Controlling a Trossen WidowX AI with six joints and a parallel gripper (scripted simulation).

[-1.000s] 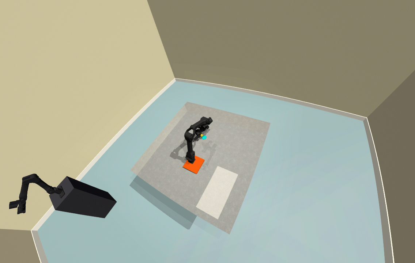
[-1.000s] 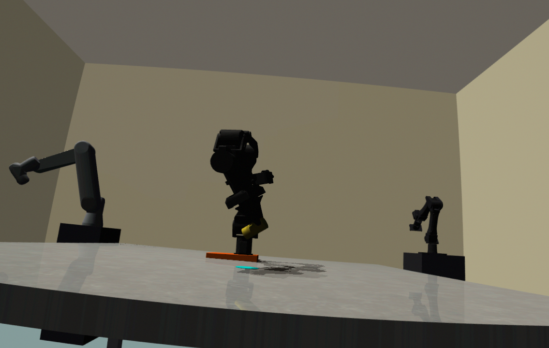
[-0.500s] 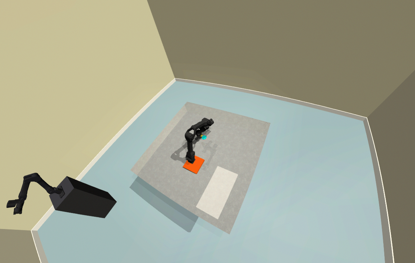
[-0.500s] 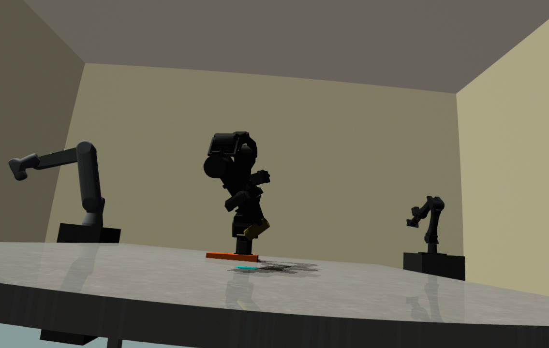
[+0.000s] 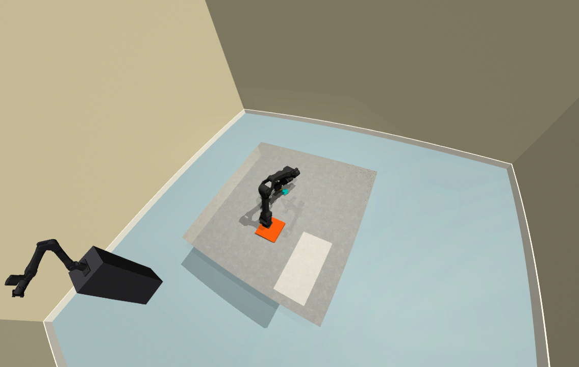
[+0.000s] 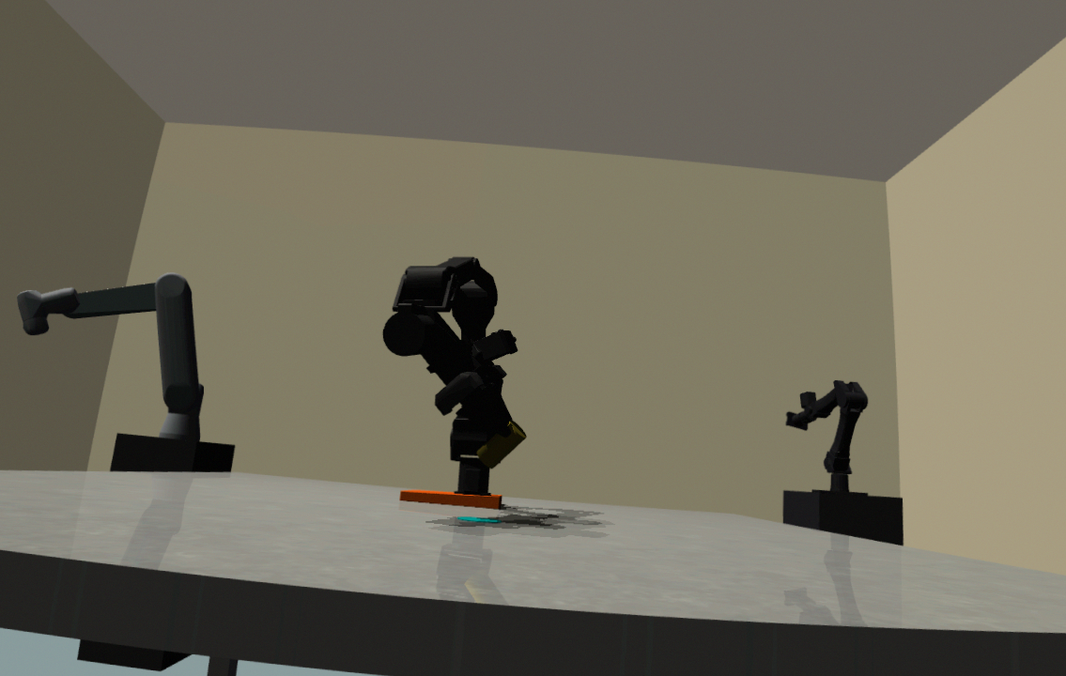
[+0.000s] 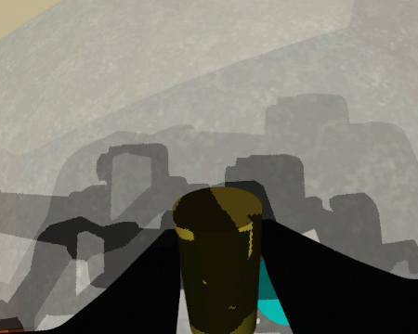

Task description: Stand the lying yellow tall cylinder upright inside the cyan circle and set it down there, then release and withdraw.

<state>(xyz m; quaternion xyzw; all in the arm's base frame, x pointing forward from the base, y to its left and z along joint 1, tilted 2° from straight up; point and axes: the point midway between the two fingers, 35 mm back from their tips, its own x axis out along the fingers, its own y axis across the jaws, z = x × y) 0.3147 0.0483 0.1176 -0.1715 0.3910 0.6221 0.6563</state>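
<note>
Right now my gripper tip is 12 cm above the cyan circle, 3 cm to the left of it and 2 cm short of it. From my gripper tip the other things lie so: yellow tall cylinder (2 cm below, 1 cm to the right, 1 cm behind).
</note>
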